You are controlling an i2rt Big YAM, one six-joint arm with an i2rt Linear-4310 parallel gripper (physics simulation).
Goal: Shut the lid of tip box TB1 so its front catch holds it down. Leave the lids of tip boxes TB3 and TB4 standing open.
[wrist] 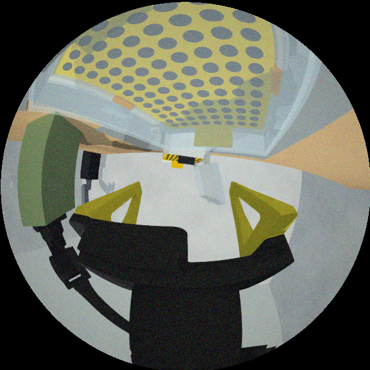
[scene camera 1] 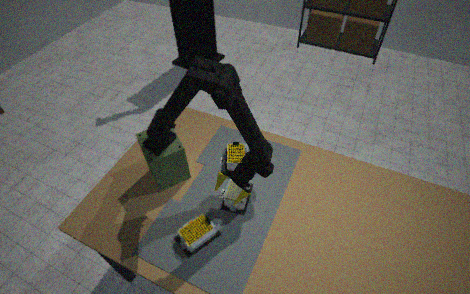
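Where they show: gripper, fingertip midpoint: (scene camera 1: pixel 224 197); arm's base, origin of the base link: (scene camera 1: pixel 159 141).
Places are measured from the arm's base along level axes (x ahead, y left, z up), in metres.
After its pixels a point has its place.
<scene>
Tip box TB1 (scene camera 1: pixel 235 201) (wrist: pixel 165 75) stands on the grey mat, its translucent lid lying over the yellow rack. Whether its front catch holds cannot be told. My gripper (scene camera 1: pixel 231 187) (wrist: pixel 185 186) is open and empty, with its yellow fingers spread above TB1; the arm's wrist partly hides the box in the scene view. Tip box TB3 (scene camera 1: pixel 236 152) {x 0.219, y 0.237, z -0.164 m} (wrist: pixel 184 159) stands behind TB1, partly covered by the arm; its clear lid (wrist: pixel 212 182) stands open in the wrist view. Tip box TB4 (scene camera 1: pixel 197 231) {x 0.316, y -0.174, z -0.165 m} is nearer the front left, its yellow rack uncovered; its clear lid is hard to make out.
The green block (scene camera 1: pixel 170 167) {x 0.065, y -0.033, z -0.096 m} (wrist: pixel 50 170) under the arm's base stands left of the grey mat (scene camera 1: pixel 265 210) {x 0.474, y 0.077, z -0.222 m}. The arm reaches over the mat from behind TB3. A tall black column (scene camera 1: pixel 194 30) and a shelf rack (scene camera 1: pixel 381 42) stand behind the wooden table (scene camera 1: pixel 360 215) {x 0.820, y 0.275, z -0.225 m}.
</scene>
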